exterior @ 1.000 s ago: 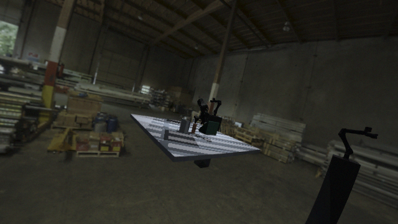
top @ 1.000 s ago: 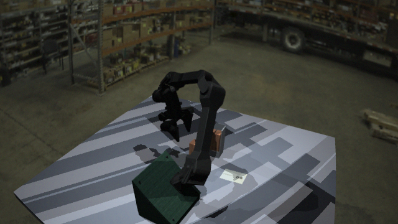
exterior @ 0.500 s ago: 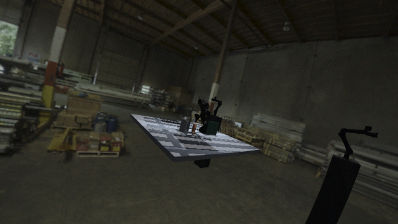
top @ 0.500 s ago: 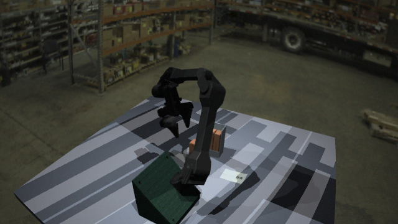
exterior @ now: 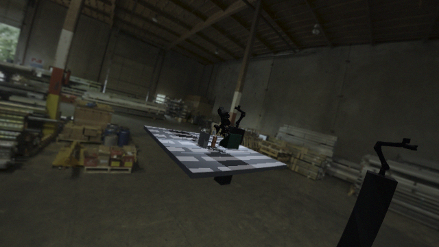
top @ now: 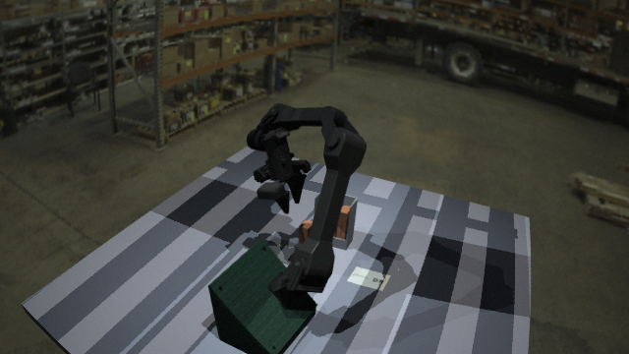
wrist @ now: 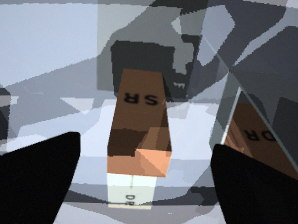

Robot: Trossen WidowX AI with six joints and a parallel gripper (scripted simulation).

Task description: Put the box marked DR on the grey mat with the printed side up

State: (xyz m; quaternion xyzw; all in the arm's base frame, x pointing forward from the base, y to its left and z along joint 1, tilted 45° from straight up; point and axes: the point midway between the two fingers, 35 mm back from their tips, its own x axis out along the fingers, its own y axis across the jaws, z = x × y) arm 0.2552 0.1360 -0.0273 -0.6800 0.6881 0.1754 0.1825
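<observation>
My gripper tip is 1 cm to the right of the grey mat and 15 cm above it. From my gripper tip the other things lie so: white card (1 cm behind, 24 cm to the right, 15 cm below).
</observation>
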